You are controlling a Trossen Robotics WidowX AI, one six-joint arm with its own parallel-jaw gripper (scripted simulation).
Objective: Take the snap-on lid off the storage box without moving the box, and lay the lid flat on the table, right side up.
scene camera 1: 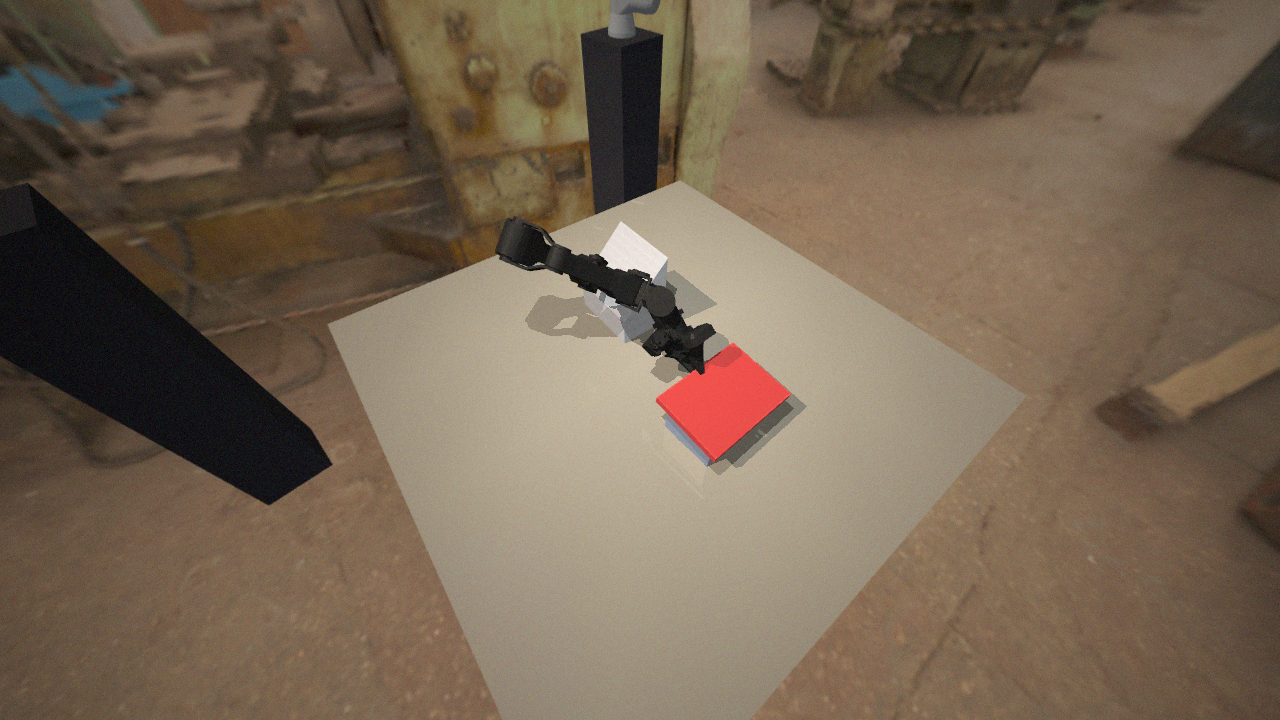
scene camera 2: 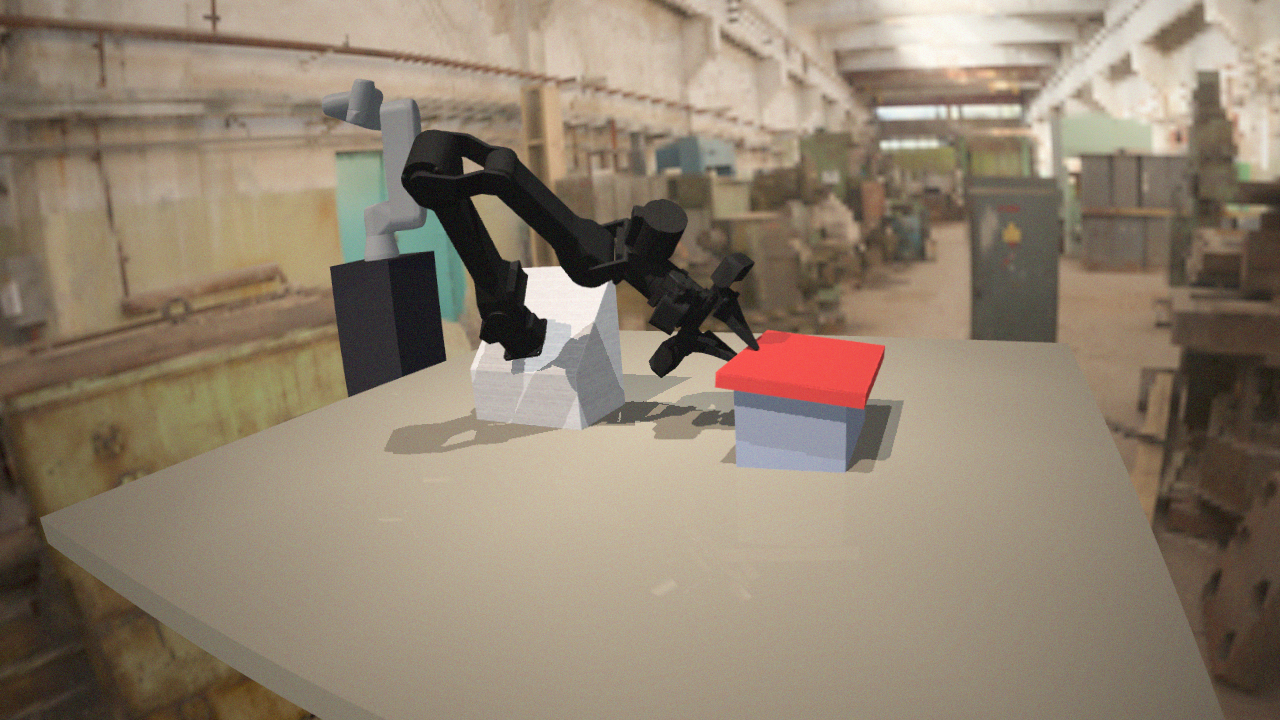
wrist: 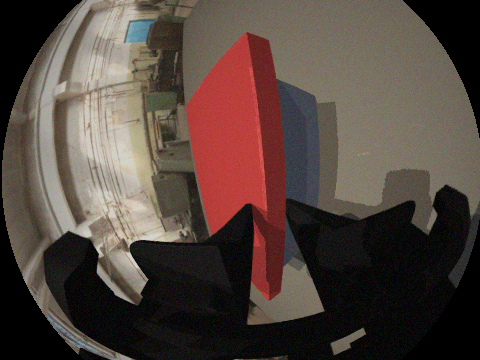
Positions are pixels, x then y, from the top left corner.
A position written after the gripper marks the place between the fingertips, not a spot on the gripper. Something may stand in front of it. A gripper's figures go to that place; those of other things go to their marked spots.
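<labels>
Blue storage box (wrist: 298,108): 0.14 m from the lens. A red lid (wrist: 234,118) is 0.10 m from the lens. The gripper (wrist: 268,207) is 0.10 m from the lens. The marked spots on the red lid and the blue storage box are 0.07 m apart.
</labels>
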